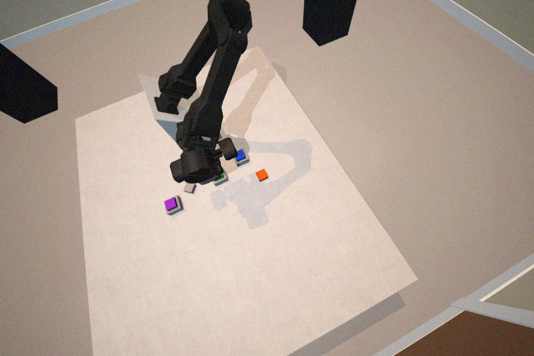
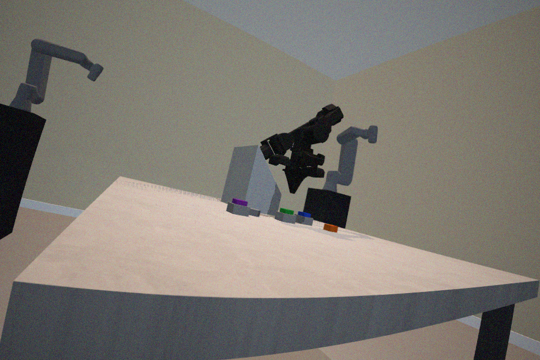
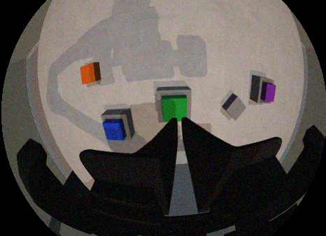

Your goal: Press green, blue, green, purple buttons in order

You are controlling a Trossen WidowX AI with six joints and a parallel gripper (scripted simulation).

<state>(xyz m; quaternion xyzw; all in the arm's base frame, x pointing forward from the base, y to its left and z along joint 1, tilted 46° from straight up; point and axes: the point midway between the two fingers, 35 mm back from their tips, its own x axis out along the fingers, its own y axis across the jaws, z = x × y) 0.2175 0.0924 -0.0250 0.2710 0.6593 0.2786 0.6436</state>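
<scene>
Now: gripper tip 6 cm above the green button and 1 cm past it. Also, from my gripper tip: small grey block (11 cm to the right, 8 cm below, 2 cm behind); blue button (10 cm to the left, 6 cm below, 4 cm behind); orange block (14 cm to the left, 8 cm below, 5 cm ahead).
</scene>
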